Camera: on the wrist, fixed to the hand. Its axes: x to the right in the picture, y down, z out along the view.
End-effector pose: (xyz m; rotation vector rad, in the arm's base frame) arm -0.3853 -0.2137 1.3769 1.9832 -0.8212 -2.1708
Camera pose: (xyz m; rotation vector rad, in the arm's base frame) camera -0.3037 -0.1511 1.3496 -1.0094 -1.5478 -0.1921
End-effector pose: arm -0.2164 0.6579 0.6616 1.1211 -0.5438 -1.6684
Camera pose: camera -0.2091 0.7138 0.5714 -0.8499 -1.3845 0.9437
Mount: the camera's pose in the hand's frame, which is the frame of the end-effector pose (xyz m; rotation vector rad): -0.0138 -0.0886 -0.0573 -0.1365 0.7195 -3.0186
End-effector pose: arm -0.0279 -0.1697 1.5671 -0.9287 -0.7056 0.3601
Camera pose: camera 0.0006 -0.2619 1.6120 0.6554 -0.6778 -2.4919
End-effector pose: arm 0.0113 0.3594 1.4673 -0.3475 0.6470 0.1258
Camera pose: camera -0.0125 0.2561 1.4577 1.1443 -0.1681 2.9114
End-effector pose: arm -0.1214 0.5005 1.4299 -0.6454 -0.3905 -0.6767
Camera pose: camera -0.1845 0.4157 1.4174 -0.5737 0.2342 2.5205
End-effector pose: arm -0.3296 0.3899 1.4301 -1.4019 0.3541 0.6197
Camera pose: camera -0.2806 0.3268 1.5004 -0.7240 -1.2698 -2.2705
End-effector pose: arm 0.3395 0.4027 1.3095 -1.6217 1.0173 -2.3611
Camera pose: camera 0.3206 0.5037 1.3374 0.3298 0.9801 0.3617
